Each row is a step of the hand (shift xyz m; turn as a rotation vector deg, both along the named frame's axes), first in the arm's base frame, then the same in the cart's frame.
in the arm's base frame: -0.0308 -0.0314 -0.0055 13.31 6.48 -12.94
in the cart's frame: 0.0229 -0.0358 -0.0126 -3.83 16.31 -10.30
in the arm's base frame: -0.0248 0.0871 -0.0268 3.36 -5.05 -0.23
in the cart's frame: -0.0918 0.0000 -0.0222 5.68 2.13 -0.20
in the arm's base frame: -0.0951 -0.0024 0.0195 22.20 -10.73 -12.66
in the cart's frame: -0.0191 -0.0950 0.0055 14.98 20.93 -10.29
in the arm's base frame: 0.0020 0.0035 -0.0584 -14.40 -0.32 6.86
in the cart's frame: -0.0060 0.0120 -0.0570 -2.73 -15.00 4.69
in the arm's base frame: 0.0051 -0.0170 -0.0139 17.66 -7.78 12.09
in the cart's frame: 0.0170 0.0033 -0.0145 12.37 13.31 13.73
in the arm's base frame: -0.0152 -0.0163 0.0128 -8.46 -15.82 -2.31
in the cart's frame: 0.0129 -0.0203 0.0090 13.23 -11.33 -4.88
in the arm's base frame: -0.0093 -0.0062 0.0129 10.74 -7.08 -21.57
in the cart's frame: 0.0045 -0.0124 0.0109 8.26 12.15 -20.37
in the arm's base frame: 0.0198 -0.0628 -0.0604 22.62 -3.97 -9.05
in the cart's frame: 0.0624 0.0144 -0.0623 8.72 22.28 -6.07
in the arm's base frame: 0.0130 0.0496 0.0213 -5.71 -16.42 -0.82
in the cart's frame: -0.0439 0.0203 0.0272 14.54 -9.06 -3.07
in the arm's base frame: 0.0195 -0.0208 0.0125 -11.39 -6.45 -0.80
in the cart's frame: 0.0255 0.0121 0.0132 3.52 -12.28 -2.98
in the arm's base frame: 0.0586 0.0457 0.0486 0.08 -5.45 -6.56
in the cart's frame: -0.0279 0.0589 0.0603 4.96 -0.11 -6.94
